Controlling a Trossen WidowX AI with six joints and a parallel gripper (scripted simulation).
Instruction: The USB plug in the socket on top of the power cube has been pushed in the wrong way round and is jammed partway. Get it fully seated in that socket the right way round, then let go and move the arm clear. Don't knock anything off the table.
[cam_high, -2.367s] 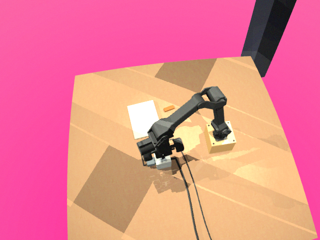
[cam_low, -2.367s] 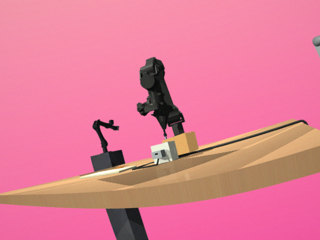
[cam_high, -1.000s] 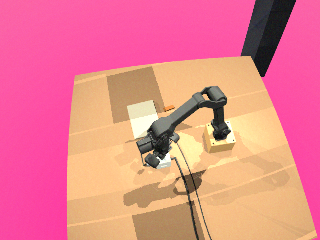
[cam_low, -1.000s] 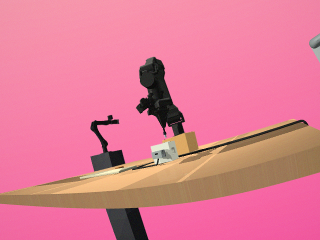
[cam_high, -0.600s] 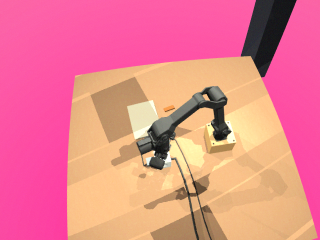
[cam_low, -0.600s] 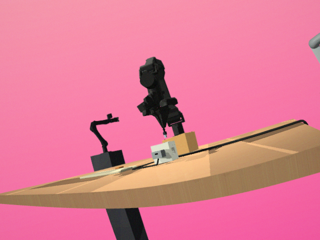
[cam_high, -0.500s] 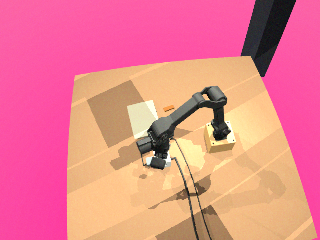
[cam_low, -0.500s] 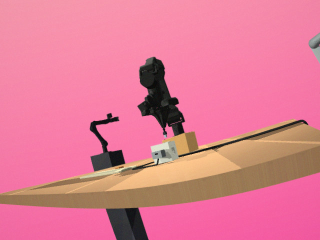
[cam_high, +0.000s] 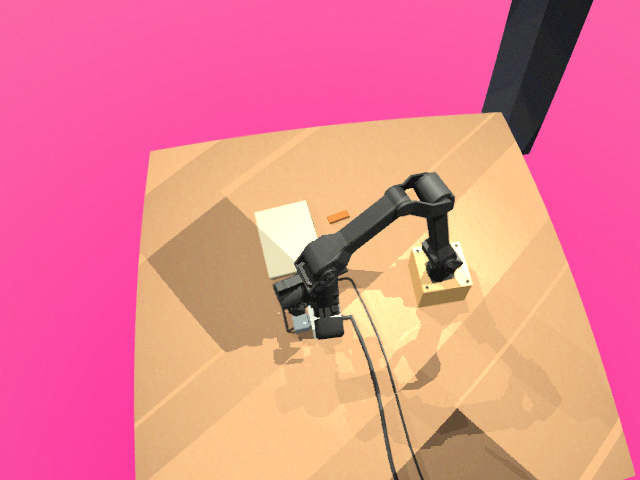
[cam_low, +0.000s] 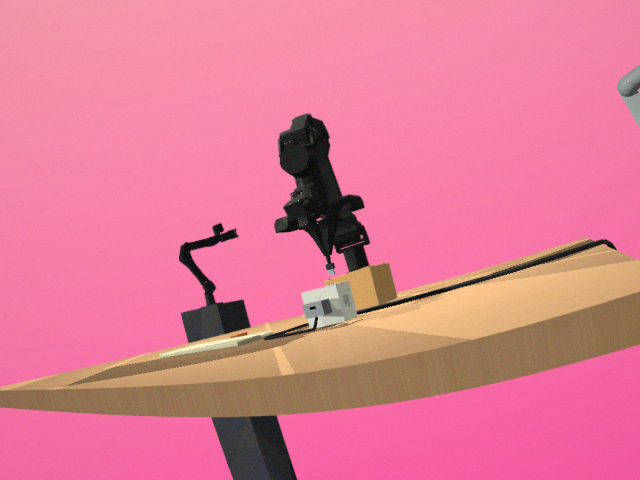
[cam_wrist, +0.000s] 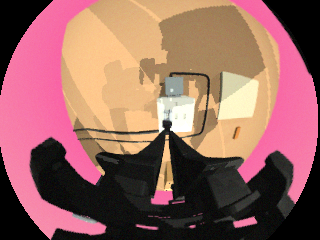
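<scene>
The usb plug is 20 mm below my gripper tip. The rest, counted from my gripper tip: white sheet: 300 mm to the right, 130 mm below, 50 mm ahead; orange block: 340 mm to the right, 130 mm below, 110 mm behind.
</scene>
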